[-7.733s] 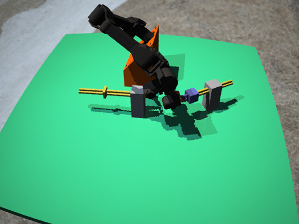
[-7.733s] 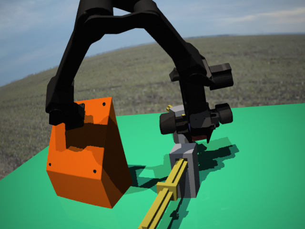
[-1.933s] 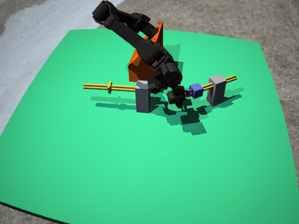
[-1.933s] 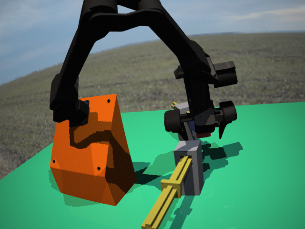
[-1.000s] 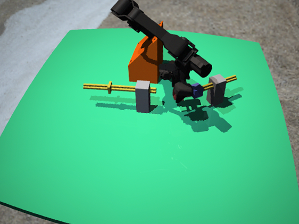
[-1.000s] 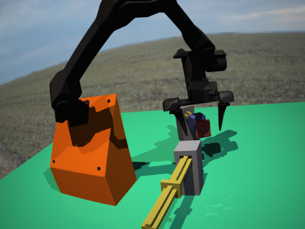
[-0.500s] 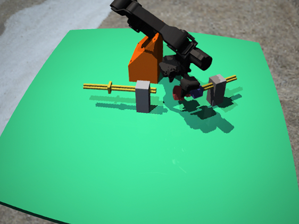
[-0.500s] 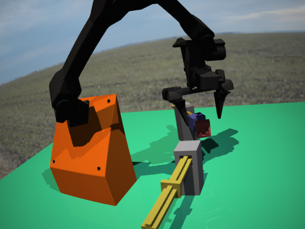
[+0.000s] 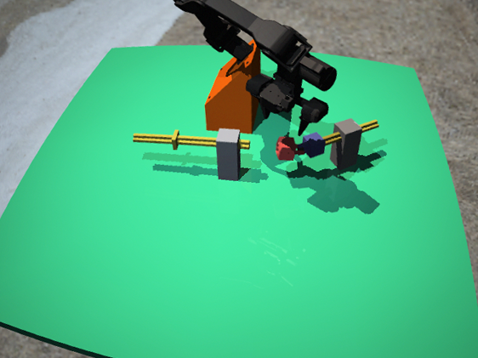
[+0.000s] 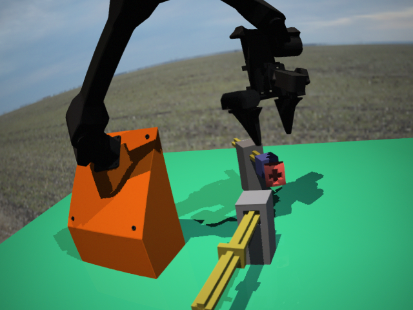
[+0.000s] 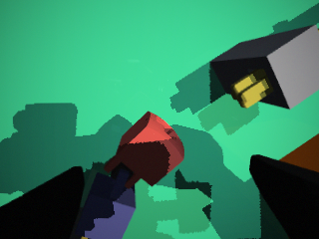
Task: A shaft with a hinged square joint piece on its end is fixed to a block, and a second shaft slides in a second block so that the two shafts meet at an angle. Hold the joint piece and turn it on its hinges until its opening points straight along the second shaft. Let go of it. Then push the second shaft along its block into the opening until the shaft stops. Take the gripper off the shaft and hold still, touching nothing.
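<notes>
My gripper tip is 10 mm past the red joint piece, 20 mm to the right of it and 70 mm above it.
</notes>
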